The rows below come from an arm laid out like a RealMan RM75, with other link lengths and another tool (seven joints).
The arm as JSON. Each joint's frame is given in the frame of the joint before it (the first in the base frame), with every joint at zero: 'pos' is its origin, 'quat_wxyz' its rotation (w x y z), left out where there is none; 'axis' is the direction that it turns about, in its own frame. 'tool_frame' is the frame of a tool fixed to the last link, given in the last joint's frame.
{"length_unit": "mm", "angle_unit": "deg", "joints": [
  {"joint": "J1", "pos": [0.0, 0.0, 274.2], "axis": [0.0, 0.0, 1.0]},
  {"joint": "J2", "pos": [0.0, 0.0, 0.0], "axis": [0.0, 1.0, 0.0]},
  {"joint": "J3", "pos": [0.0, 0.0, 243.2], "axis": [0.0, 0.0, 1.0]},
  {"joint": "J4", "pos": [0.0, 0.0, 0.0], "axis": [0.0, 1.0, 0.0]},
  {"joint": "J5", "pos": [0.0, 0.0, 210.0], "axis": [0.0, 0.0, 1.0]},
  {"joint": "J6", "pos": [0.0, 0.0, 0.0], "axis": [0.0, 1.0, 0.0]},
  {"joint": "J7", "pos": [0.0, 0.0, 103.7], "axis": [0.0, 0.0, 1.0]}
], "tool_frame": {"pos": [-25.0, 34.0, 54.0], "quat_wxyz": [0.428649, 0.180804, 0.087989, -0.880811]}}
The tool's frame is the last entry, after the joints.
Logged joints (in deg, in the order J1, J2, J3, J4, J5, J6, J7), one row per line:
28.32 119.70 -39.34 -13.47 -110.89 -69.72 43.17
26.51 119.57 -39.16 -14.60 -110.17 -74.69 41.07
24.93 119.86 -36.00 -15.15 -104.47 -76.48 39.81
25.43 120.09 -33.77 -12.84 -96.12 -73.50 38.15
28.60 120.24 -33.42 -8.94 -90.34 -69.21 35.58
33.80 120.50 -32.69 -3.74 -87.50 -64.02 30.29
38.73 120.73 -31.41 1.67 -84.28 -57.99 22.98
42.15 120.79 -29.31 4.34 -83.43 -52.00 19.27
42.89 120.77 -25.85 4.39 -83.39 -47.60 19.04
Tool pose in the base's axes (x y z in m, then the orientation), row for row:
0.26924 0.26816 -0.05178 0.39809 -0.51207 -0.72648 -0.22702
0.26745 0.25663 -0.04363 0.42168 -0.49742 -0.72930 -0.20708
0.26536 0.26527 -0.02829 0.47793 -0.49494 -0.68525 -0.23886
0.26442 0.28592 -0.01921 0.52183 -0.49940 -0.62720 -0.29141
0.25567 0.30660 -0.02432 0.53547 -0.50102 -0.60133 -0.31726
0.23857 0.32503 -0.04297 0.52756 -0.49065 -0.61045 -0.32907
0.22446 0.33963 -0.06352 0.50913 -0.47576 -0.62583 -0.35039
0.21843 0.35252 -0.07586 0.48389 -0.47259 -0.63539 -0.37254
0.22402 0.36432 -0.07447 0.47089 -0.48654 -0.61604 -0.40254
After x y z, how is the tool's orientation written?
As a quaternion, w x y z.
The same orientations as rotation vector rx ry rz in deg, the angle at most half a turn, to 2 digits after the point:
-74.29 -105.39 -32.93
-71.38 -104.66 -29.72
-69.25 -95.88 -33.42
-68.55 -86.09 -40.00
-68.37 -82.06 -43.29
-67.18 -83.58 -45.06
-65.66 -86.37 -48.36
-65.95 -88.67 -51.99
-68.29 -86.46 -56.50

